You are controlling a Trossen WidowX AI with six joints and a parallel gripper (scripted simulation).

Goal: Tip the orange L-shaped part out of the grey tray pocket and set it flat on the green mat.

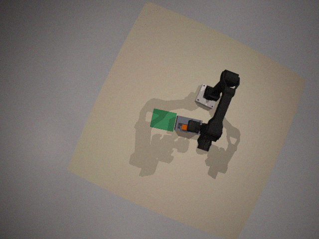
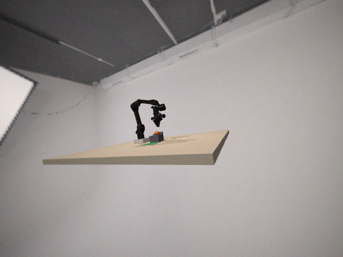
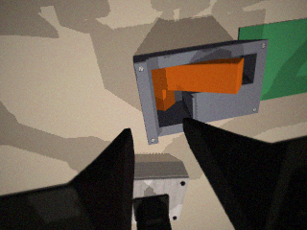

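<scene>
Right now the orange L-shaped part is 10 cm below my gripper tip and 4 cm to the right of it. Also, from my gripper tip: green mat 22 cm to the right, 16 cm below, 2 cm ahead.
</scene>
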